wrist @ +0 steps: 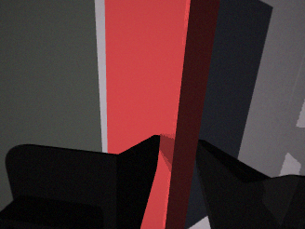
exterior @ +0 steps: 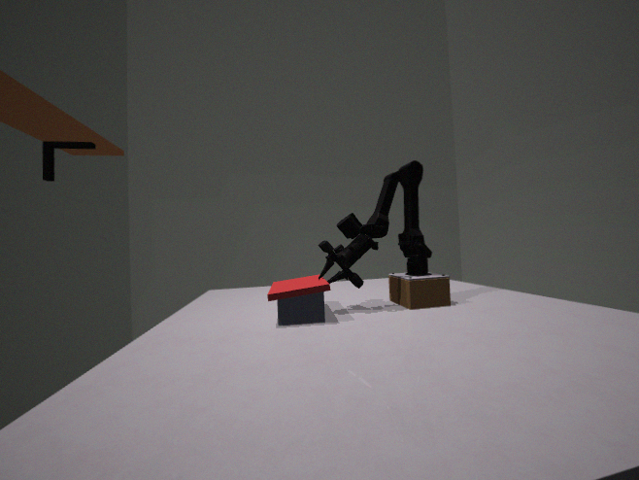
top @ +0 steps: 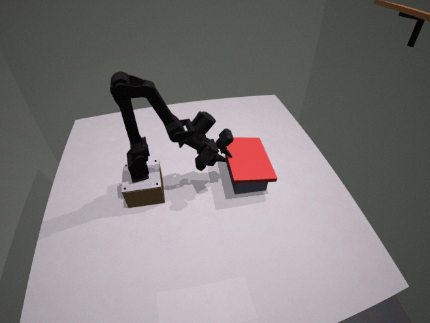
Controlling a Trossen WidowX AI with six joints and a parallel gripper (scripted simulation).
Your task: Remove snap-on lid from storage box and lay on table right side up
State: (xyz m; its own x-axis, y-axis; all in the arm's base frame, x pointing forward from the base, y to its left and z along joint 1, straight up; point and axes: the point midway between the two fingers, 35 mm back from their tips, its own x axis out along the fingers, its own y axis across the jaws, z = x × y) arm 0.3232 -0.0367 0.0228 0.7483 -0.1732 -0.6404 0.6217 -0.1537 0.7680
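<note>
My gripper tip is 70 mm short of the red lid and 20 mm to the left of it. The rest, counted from my gripper tip: blue storage box: 70 mm ahead, 50 mm below, 10 mm to the right.
</note>
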